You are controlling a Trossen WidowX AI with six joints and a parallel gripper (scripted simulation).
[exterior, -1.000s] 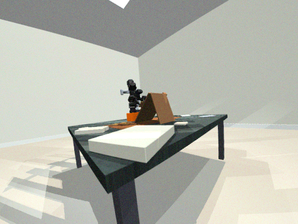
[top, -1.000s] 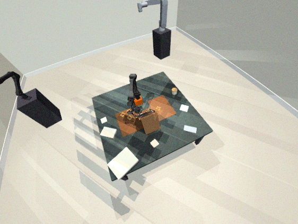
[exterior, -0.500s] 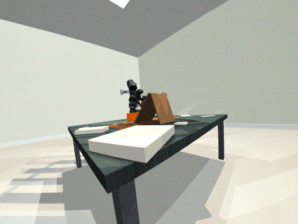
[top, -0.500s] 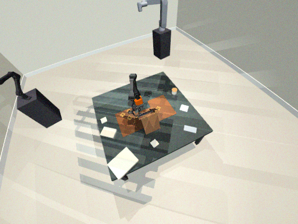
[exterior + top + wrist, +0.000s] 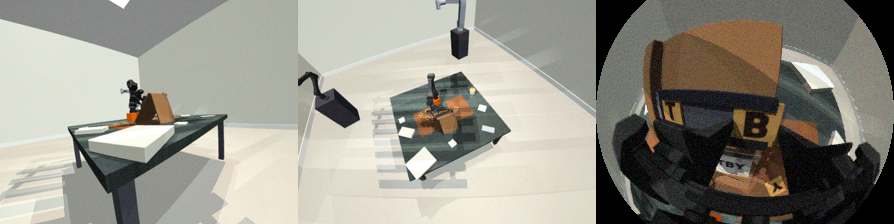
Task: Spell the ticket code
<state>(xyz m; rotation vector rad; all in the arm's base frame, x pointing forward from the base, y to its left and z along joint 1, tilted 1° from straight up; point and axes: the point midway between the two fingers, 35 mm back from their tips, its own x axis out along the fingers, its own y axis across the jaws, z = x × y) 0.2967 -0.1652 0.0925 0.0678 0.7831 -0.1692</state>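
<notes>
My gripper tip is 6 cm past the white ticket, 4 cm to the right of it and 7 cm above it. Also, from my gripper tip: yellow letter tile: 5 cm behind, 32 cm to the left, 16 cm below; flat white slab: 12 cm behind, 41 cm to the right, 16 cm below; mat: 12 cm behind, 13 cm to the left, 17 cm below.
</notes>
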